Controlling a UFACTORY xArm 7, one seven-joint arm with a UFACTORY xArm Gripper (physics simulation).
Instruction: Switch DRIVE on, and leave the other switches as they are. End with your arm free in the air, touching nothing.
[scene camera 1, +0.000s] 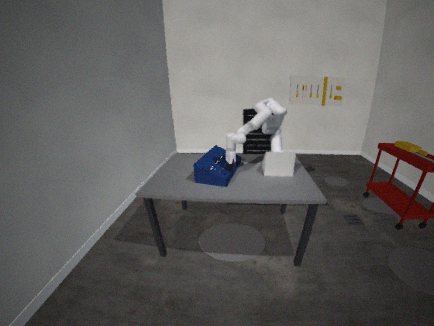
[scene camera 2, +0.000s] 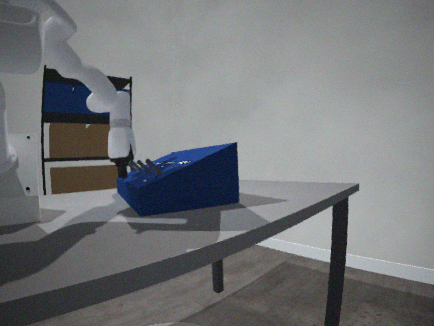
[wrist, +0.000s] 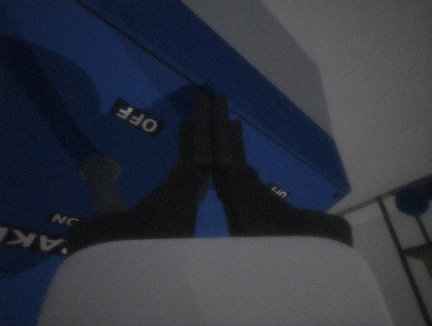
Note:
In view: the gripper (scene camera 2: 122, 177) and a blue sloped switch box (scene camera 2: 205, 177).
The gripper also shows in the wrist view (wrist: 209, 114). The blue sloped switch box shows as well in scene camera 1 (scene camera 1: 207, 169) and in the wrist view (wrist: 94, 94).

